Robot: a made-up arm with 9 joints. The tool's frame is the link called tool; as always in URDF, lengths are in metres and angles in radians. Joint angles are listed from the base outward.
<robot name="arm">
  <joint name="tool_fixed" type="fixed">
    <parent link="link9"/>
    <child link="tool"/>
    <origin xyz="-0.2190 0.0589 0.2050" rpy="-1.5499 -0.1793 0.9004"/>
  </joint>
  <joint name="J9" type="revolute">
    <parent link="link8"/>
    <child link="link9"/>
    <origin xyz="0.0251 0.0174 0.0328" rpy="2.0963 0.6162 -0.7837"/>
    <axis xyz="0 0 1"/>
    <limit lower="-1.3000" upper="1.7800"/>
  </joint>
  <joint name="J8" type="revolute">
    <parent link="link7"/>
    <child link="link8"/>
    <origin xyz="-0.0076 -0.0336 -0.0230" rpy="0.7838 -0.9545 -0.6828"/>
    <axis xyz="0 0 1"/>
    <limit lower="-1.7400" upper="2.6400"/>
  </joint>
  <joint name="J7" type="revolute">
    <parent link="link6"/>
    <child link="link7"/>
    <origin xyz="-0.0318 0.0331 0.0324" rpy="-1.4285 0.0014 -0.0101"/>
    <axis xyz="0 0 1"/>
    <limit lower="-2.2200" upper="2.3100"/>
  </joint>
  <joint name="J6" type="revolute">
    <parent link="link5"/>
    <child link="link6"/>
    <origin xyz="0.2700 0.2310 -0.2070" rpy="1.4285 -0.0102 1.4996"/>
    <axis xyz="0 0 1"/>
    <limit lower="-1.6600" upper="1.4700"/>
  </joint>
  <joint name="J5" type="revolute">
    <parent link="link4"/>
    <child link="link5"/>
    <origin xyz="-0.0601 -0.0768 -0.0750" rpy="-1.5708 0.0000 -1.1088"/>
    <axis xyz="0 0 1"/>
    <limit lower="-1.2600" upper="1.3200"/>
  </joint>
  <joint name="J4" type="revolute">
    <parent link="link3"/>
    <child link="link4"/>
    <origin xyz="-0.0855 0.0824 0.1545" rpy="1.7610 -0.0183 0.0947"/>
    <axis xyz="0 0 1"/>
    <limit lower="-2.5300" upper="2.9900"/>
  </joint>
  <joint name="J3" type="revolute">
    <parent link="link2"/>
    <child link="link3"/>
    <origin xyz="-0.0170 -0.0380 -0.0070" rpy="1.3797 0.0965 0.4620"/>
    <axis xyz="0 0 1"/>
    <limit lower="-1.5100" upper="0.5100"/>
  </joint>
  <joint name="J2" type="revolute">
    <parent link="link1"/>
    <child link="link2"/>
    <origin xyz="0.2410 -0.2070 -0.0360" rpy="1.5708 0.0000 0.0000"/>
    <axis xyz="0 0 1"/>
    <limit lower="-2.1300" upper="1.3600"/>
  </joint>
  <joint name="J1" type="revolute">
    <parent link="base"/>
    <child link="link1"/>
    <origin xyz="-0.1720 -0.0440 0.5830" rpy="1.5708 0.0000 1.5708"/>
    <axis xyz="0 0 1"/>
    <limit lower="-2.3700" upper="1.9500"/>
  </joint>
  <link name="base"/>
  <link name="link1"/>
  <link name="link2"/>
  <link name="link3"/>
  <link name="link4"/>
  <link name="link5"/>
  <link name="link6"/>
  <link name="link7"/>
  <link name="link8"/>
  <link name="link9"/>
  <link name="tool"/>
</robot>
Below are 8 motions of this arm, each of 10 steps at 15 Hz.
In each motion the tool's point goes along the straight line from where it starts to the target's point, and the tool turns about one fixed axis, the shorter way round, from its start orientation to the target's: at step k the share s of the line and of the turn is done. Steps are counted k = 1, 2, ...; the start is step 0. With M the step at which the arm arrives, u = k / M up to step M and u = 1 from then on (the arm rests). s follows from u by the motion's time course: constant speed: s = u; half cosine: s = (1 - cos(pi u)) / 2; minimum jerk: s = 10 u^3 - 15 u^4 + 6 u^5.
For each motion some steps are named. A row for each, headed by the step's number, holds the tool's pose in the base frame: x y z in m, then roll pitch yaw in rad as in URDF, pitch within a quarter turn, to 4 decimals.
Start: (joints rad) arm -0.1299 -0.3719 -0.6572 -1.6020 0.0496 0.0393 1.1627 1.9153 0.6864
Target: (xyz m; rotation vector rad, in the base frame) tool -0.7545 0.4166 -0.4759 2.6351 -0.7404 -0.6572
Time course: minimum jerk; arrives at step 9
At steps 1, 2, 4, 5, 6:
1: -0.5028 -0.1167 -0.5592 2.4432 0.0303 0.1761
2: -0.5193 -0.0817 -0.5537 2.4657 0.0444 0.1218
4: -0.6009 0.0911 -0.5267 2.5641 0.1307 -0.1423
5: -0.6535 0.2026 -0.5093 2.6148 0.1987 -0.3099
6: -0.7011 0.3034 -0.4936 2.6507 0.2666 -0.4605

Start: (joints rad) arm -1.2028 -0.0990 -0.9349 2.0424 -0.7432 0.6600 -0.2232 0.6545 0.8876
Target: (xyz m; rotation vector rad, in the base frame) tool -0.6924 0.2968 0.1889 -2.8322 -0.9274 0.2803
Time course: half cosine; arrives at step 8
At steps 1, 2, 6, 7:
1: -0.3010 0.3774 -0.1124 1.8262 -1.0054 1.5755
2: -0.3451 0.3684 -0.0784 2.1539 -0.9617 1.2983
6: -0.6328 0.3091 0.1430 -3.0716 -0.0843 0.6479
7: -0.6769 0.3000 0.1770 -2.9751 0.0749 0.6438

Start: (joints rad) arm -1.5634 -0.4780 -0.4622 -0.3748 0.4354 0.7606 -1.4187 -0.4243 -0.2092
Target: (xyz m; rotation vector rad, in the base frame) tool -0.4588 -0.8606 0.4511 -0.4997 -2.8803 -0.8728
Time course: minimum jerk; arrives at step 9
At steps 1, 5, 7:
1: -0.3606 -0.8820 0.5438 0.0959 -1.0481 -0.5762
5: -0.4194 -0.8692 0.4883 2.4996 -0.9122 3.1036
7: -0.4512 -0.8623 0.4583 2.5815 -0.3219 2.8882

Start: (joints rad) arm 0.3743 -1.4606 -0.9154 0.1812 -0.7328 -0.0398 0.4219 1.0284 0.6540
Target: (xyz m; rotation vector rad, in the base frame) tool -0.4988 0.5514 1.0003 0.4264 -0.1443 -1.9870
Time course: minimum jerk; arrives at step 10
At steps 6, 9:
6: -0.2840 0.5867 0.8428 -0.1880 -0.2172 -2.3294
9: -0.4930 0.5524 0.9961 0.2841 0.2252 -1.9918

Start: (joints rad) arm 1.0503 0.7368 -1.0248 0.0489 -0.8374 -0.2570 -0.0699 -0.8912 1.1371
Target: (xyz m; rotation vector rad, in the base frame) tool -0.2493 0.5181 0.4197 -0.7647 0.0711 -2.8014
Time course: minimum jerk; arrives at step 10
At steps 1, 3, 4, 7, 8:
1: 0.0856 0.4196 0.4420 0.6432 -0.3143 2.7823
3: 0.0334 0.4349 0.4385 0.5400 -0.3734 2.8637
4: -0.0188 0.4503 0.4351 0.4296 -0.4240 2.9532
7: -0.1942 0.5019 0.4234 0.0131 -0.5168 -2.9805
8: -0.2297 0.5123 0.4210 -0.0759 -0.5190 -2.9047

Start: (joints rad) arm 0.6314 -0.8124 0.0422 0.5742 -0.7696 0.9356 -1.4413 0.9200 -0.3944
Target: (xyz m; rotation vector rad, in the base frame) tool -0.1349 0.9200 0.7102 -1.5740 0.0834 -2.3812
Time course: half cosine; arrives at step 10
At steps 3, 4, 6, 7, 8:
3: 0.2181 0.4627 0.4734 -2.4631 -1.1112 -1.6816
4: 0.1562 0.5430 0.5150 -2.1468 -1.1606 -1.7915
6: 0.0187 0.7210 0.6072 -1.3137 -1.1971 -2.1719
7: -0.0432 0.8013 0.6487 -0.9408 -1.1732 -2.3405
8: -0.0924 0.8650 0.6817 -0.6739 -1.1394 -2.4443

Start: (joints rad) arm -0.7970 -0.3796 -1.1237 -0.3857 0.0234 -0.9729 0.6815 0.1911 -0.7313
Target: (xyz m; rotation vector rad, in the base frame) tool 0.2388 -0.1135 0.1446 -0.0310 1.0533 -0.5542
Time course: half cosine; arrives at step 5
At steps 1, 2, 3, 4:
1: 0.2373 -0.1868 0.0355 -1.1316 0.8183 -0.9457
2: 0.2377 -0.1666 0.0657 -0.9707 0.8572 -0.9407
3: 0.2382 -0.1415 0.1029 -0.7608 0.9036 -0.9203
4: 0.2386 -0.1212 0.1331 -0.5806 0.9384 -0.8913

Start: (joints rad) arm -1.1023 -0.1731 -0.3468 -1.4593 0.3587 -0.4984 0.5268 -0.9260 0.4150
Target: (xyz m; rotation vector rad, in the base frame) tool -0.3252 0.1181 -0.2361 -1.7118 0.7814 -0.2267
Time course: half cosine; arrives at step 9
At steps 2, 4, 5, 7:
2: -0.4212 -0.4250 0.1579 -1.2331 -1.2289 -1.2172
4: -0.3890 -0.2428 0.0258 -1.6729 -0.7586 -0.8041
5: -0.3701 -0.1360 -0.0517 -1.7612 -0.4629 -0.7342
7: -0.3379 0.0462 -0.1839 -1.8549 0.0482 -0.6818

